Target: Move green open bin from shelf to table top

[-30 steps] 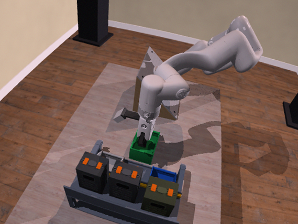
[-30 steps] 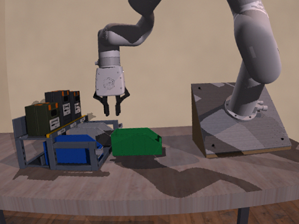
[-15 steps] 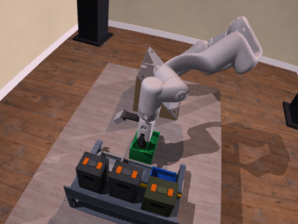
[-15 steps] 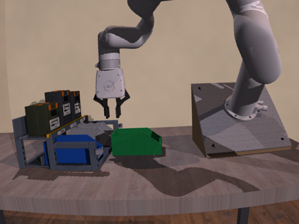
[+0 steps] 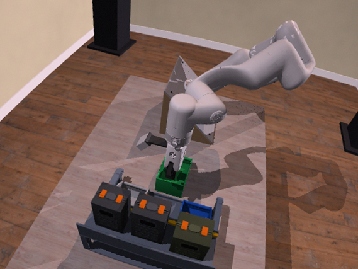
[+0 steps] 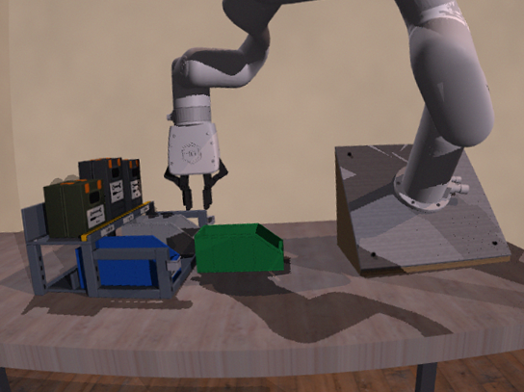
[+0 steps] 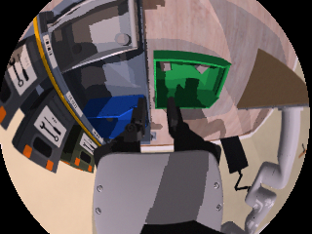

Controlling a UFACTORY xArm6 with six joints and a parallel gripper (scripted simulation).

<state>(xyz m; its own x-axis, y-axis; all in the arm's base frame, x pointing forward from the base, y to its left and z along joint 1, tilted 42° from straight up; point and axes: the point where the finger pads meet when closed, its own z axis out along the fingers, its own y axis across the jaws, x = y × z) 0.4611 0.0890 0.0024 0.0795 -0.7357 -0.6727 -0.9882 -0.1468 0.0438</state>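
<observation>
The green open bin is 10 cm below my hand, 8 cm behind it and 1 cm to the right of it. Also, from my hand: grey bin 12 cm ahead, 10 cm to the right, 10 cm below; olive box 20 cm ahead, 13 cm to the left, 1 cm above; blue bin 12 cm to the left, 11 cm ahead, 10 cm below.
</observation>
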